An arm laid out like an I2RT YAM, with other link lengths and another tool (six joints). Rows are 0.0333 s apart.
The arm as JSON. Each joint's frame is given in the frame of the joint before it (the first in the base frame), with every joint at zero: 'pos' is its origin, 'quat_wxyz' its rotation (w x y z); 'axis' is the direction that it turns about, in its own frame. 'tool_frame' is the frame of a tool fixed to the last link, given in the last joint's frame.
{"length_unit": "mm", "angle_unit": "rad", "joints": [
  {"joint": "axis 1", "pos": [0.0, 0.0, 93.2], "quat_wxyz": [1.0, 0.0, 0.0, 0.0], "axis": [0.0, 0.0, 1.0]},
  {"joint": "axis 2", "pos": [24.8, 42.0, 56.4], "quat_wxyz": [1.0, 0.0, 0.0, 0.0], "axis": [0.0, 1.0, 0.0]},
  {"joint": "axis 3", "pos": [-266.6, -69.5, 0.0], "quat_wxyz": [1.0, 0.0, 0.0, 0.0], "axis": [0.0, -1.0, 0.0]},
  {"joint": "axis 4", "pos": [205.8, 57.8, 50.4], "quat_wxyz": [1.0, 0.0, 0.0, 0.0], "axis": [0.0, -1.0, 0.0]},
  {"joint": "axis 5", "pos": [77.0, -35.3, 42.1], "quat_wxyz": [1.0, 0.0, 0.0, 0.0], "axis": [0.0, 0.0, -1.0]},
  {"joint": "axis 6", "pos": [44.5, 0.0, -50.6], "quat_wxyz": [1.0, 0.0, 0.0, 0.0], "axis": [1.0, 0.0, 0.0]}
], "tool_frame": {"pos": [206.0, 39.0, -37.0], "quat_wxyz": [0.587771, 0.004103, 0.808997, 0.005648]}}
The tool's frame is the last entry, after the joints.
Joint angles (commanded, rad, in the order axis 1, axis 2, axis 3, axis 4, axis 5, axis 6), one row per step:
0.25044 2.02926 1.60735 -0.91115 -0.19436 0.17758
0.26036 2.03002 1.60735 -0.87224 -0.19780 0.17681
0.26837 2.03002 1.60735 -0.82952 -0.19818 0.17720
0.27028 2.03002 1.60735 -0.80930 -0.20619 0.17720
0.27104 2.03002 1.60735 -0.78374 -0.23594 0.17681
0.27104 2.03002 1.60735 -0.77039 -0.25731 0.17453
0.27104 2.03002 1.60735 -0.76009 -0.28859 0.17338
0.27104 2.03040 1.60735 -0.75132 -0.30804 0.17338
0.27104 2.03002 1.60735 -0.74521 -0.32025 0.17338
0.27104 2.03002 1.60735 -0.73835 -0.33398 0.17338
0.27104 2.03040 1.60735 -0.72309 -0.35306 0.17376
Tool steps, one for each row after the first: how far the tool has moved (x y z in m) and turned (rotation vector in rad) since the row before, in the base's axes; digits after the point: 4 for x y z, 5 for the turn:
0.0096 0.0074 0.0017 0.01271 -0.03627 0.01152
0.0113 0.0065 0.0024 0.01160 -0.04104 0.00775
0.0049 0.0041 0.0020 0.01269 -0.01747 0.00450
0.0045 0.0088 0.0046 0.03364 -0.01728 0.01136
0.0017 0.0056 0.0031 0.02214 -0.00828 0.00981
-0.0002 0.0073 0.0040 0.03040 -0.00256 0.01271
0.0004 0.0047 0.0026 0.01956 -0.00327 0.00743
0.0005 0.0030 0.0020 0.01257 -0.00324 0.00475
0.0005 0.0033 0.0021 0.01399 -0.00323 0.00543
0.0021 0.0050 0.0034 0.02090 -0.00950 0.00740

